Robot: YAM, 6 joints.
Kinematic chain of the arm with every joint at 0, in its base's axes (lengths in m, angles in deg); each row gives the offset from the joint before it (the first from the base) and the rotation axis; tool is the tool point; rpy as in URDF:
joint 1: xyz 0 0 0.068 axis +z
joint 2: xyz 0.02 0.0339 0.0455 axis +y
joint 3: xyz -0.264 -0.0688 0 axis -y
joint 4: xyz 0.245 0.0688 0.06 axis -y
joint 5: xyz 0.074 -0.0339 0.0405 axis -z
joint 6: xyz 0.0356 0 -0.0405 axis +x
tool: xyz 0 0 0 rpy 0 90 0
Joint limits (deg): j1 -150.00..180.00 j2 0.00..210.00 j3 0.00..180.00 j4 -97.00..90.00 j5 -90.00..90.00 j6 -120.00..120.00
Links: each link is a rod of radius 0.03 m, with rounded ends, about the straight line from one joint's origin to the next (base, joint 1, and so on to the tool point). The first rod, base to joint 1, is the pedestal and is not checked.
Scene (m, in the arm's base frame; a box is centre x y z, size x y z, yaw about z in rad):
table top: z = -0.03
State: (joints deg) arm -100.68 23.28 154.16 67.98 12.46 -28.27
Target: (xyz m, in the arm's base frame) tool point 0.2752 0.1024 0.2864
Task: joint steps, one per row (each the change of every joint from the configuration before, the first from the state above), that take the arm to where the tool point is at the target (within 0.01 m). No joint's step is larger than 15 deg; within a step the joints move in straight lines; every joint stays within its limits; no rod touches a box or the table.
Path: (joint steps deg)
1: 13.42 5.64 -12.67 -3.42 -1.65 0.00
2: 13.42 5.65 -12.68 -3.42 -1.66 0.00
3: 13.43 5.64 -12.67 -3.42 -1.65 0.00
4: 13.42 5.64 -12.68 -3.42 -1.65 0.00
5: 13.42 5.65 -12.67 -3.41 -1.65 0.00
6: 13.42 5.64 -12.67 -3.42 -1.66 0.00
7: 13.42 5.64 -12.68 -3.42 -1.65 0.00
8: 13.43 5.64 -12.67 -3.42 -1.65 0.00
9: 13.42 5.65 -12.68 -3.42 -1.66 0.00

